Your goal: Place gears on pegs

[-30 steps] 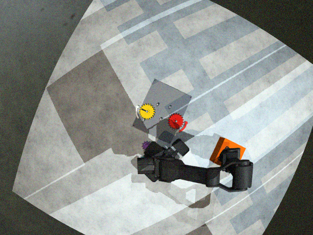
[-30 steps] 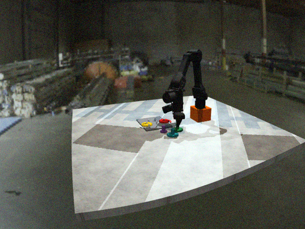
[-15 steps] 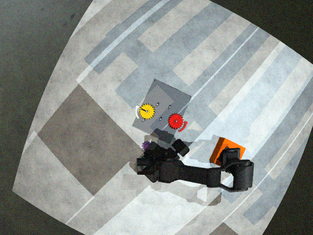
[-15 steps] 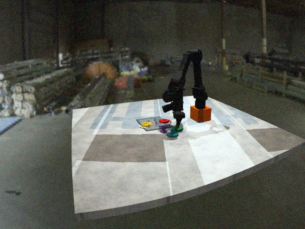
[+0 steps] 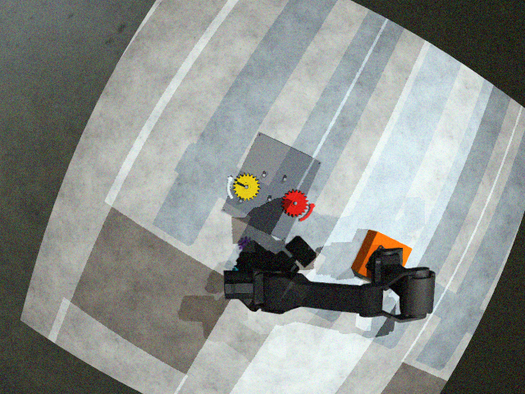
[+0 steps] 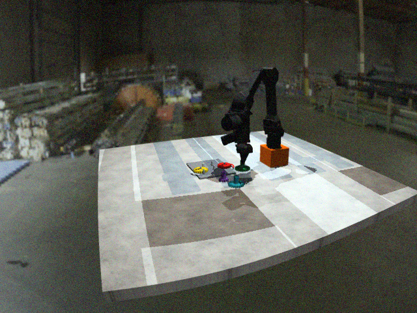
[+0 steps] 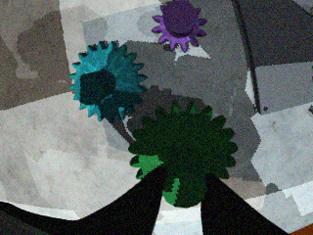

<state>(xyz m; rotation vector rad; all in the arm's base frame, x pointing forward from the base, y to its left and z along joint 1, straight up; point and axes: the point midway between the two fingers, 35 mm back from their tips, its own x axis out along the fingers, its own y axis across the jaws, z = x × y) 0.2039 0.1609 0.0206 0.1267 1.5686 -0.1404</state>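
My gripper tip is now 8 cm short of the purple gear and 6 cm above it. The rest, counted from my gripper tip: red arrow 1 cm ahead, 15 cm to the right, 6 cm below; then green gear 1 cm below; then teal gear 4 cm ahead, 6 cm to the left, 6 cm below.
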